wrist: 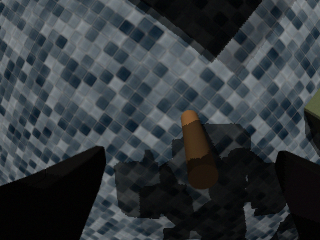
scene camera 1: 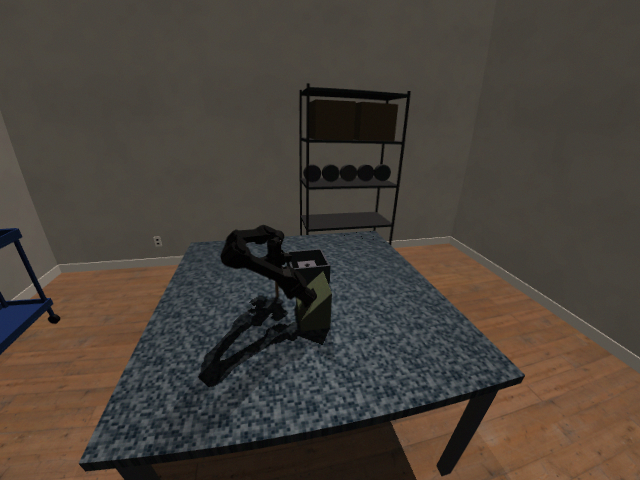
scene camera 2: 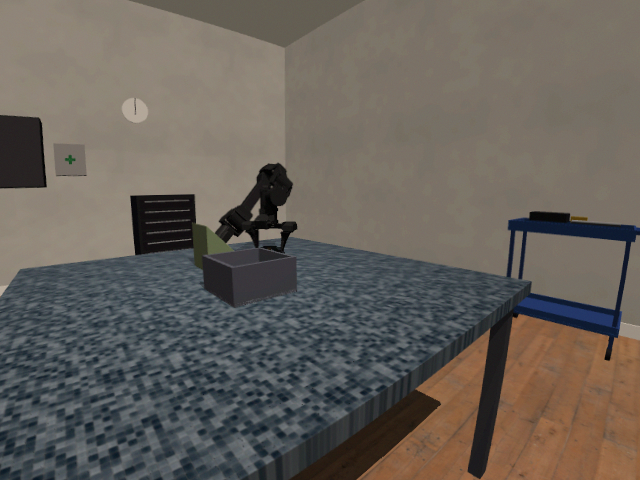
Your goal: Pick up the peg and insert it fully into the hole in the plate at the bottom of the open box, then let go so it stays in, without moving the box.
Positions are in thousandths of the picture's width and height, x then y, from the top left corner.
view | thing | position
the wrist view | my gripper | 611,665
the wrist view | peg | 633,723
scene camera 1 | grey box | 484,570
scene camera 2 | my gripper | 421,522
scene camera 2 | grey box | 377,578
